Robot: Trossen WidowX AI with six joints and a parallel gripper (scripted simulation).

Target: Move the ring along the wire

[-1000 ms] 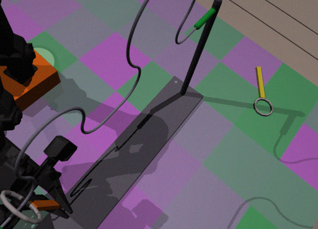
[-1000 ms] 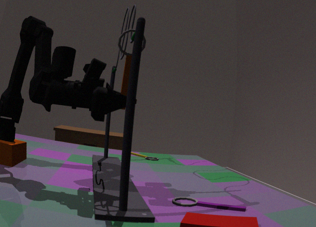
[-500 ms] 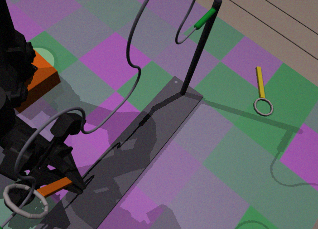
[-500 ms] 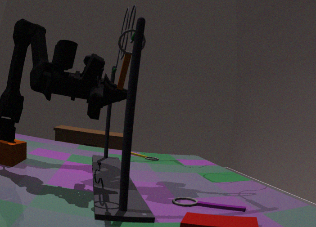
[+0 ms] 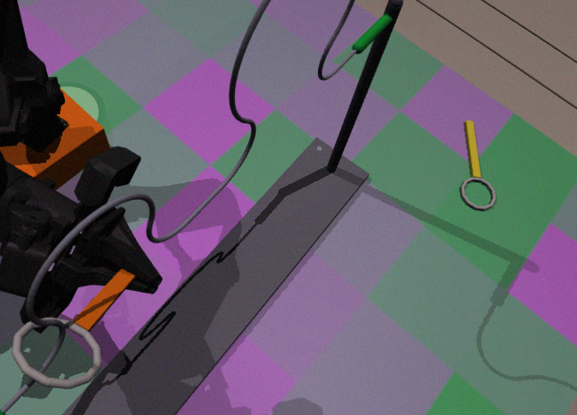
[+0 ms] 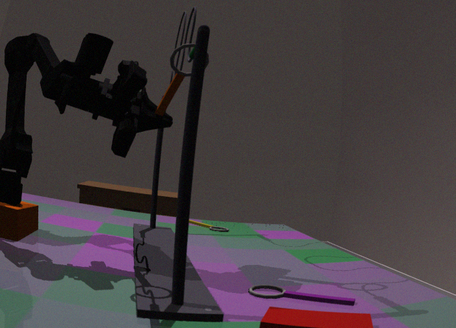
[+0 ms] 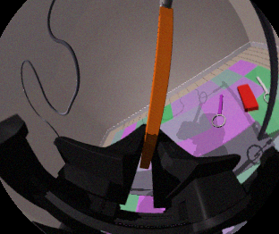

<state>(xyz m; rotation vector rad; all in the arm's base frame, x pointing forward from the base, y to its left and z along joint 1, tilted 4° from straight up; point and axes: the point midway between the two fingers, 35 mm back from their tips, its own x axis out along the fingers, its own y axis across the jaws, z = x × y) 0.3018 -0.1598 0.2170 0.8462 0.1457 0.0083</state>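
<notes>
The orange-handled ring lies 20 mm behind my gripper tip, 60 mm to the right of it and 60 mm above it. The rest, counted from my gripper tip: red block: 120 mm ahead, 330 mm to the right, 260 mm below; purple-handled ring: 170 mm ahead, 190 mm to the right, 260 mm below; yellow-handled ring: 270 mm ahead, 510 mm to the left, 260 mm below.
</notes>
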